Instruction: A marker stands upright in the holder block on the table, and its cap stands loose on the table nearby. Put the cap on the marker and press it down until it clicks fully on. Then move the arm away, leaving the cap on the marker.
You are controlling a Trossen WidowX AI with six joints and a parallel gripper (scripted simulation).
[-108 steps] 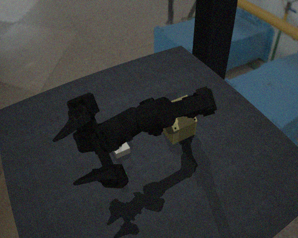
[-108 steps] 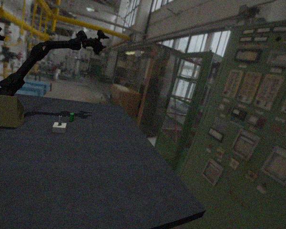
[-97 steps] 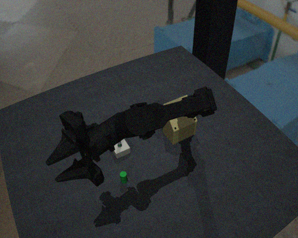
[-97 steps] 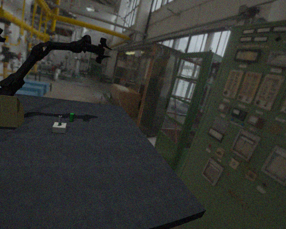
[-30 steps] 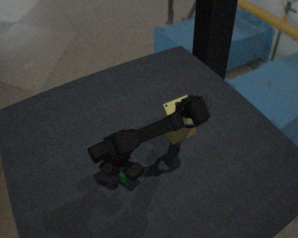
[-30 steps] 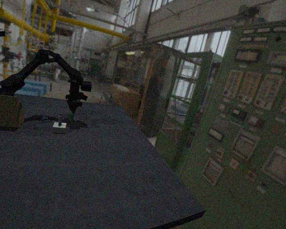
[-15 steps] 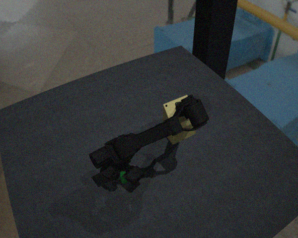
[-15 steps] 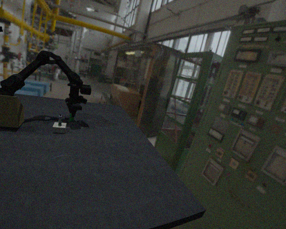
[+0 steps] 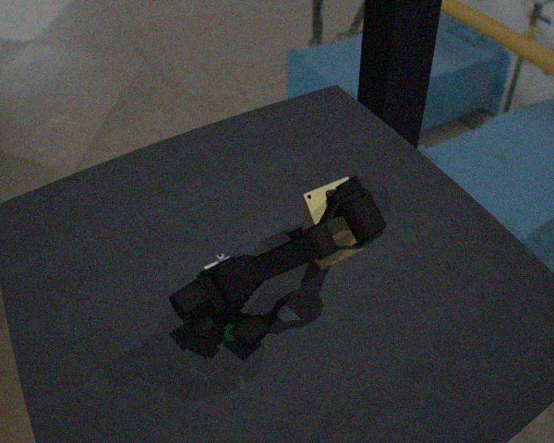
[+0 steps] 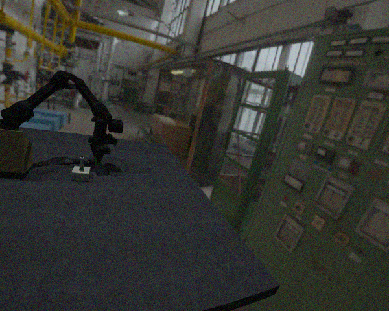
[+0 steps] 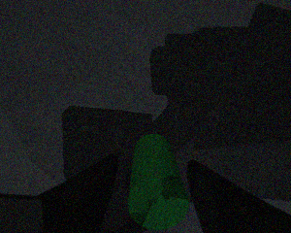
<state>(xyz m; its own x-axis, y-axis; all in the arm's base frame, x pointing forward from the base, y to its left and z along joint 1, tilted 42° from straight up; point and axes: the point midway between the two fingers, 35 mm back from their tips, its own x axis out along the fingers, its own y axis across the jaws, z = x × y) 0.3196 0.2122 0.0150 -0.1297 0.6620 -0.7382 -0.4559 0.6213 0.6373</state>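
My gripper tip is now 30 mm past the white holder block and 160 mm to the left of it. From my gripper tip the other things lie so: green cap (10 mm above).
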